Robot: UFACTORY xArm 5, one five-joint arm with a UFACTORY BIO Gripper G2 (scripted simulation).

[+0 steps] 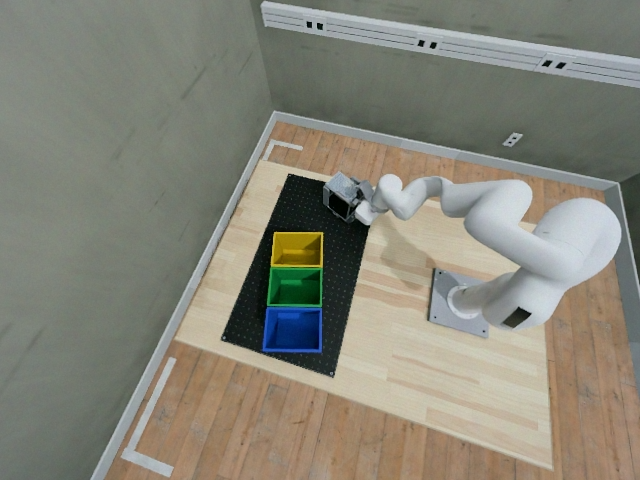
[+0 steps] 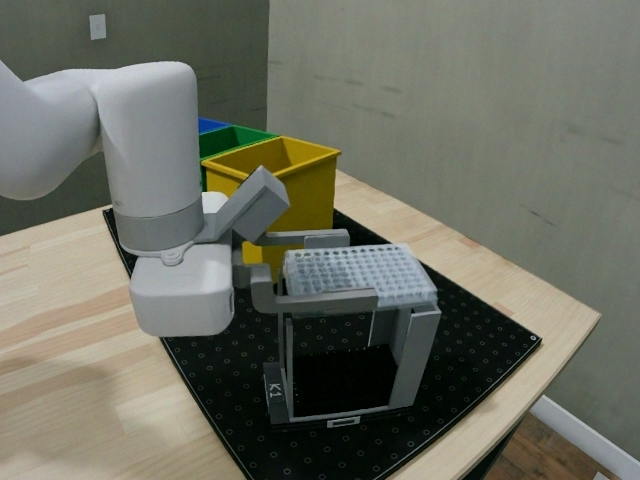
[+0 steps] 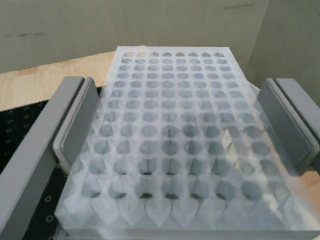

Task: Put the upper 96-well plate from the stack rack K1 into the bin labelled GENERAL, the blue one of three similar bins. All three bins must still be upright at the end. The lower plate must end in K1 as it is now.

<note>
In view: a green returns bin (image 1: pixel 288 287), a yellow recycle bin (image 2: pixel 310 186), a blue general bin (image 1: pixel 287 329) and a clear 96-well plate (image 2: pixel 400 280).
The green returns bin shows as well in image 2 (image 2: pixel 213 143). The yellow recycle bin shows as well in image 1 (image 1: pixel 290 249). The clear 96-well plate also shows in image 3 (image 3: pixel 177 137). Image 3 does not show the green returns bin: it is out of frame. Image 3 does not show the yellow recycle bin: it is out of frame.
</note>
